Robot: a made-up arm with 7 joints. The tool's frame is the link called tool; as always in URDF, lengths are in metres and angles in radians.
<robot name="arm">
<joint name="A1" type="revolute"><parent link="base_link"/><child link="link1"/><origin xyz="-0.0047 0.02 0.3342" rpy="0 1.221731 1.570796"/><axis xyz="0 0 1"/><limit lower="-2.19" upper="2.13" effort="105" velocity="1.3"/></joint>
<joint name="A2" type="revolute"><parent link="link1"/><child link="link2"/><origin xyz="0.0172 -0.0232 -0.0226" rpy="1.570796 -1.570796 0"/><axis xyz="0 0 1"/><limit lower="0.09" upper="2.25" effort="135" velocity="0.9"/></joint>
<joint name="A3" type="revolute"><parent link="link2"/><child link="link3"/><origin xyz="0.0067 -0.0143 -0.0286" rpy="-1.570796 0 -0.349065"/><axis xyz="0 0 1"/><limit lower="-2.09" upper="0.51" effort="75" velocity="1"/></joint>
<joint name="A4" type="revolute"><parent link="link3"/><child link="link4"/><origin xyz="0.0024 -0.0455 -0.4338" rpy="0 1.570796 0"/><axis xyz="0 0 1"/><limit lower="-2.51" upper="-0.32" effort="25" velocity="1.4"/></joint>
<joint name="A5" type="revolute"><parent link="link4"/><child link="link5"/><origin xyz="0.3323 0.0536 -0.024" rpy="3.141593 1.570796 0"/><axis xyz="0 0 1"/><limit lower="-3.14" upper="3.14" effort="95" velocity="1.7"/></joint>
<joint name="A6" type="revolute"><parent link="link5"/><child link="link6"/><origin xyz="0.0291 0.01 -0.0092" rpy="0 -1.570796 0"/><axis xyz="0 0 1"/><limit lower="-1.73" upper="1.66" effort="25" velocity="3.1"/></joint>
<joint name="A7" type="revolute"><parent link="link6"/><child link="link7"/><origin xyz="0.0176 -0.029 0.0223" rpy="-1.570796 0 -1.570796"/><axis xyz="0 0 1"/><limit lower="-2.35" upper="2.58" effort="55" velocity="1.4"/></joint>
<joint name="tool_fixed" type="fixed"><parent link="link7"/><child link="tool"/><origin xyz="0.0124 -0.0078 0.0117"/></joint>
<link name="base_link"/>
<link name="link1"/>
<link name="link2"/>
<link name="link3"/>
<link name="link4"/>
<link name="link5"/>
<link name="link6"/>
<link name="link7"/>
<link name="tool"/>
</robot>
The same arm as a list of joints. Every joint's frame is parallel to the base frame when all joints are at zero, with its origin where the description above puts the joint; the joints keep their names.
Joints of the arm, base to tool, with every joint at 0 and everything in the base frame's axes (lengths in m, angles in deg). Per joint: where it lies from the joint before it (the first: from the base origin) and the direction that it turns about. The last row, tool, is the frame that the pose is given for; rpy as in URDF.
A1: axis 0 0.9397 0.342 xyz -0.0047 0.0200 0.3342
A2: axis 1 0 0 xyz 0.0232 -0.0154 -0.0239
A3: axis 0 0 1 xyz -0.0286 0.0112 -0.0111
A4: axis 0 1 0 xyz 0.0455 0.0024 -0.4338
A5: axis 0 0 1 xyz -0.0536 -0.0240 -0.3323
A6: axis 0 1 0 xyz 0.0100 -0.0291 -0.0092
A7: axis 0 0 1 xyz -0.0290 0.0223 0.0176
tool: xyz -0.0124 0.0078 0.0117 rpy 0.00 0.00 180.00
Joint limits (deg, base to tool): -125.48..122.04 5.16..128.92 -119.75..29.22 -143.81..-18.33 -179.91..179.91 -99.12..95.11 -134.65..147.82

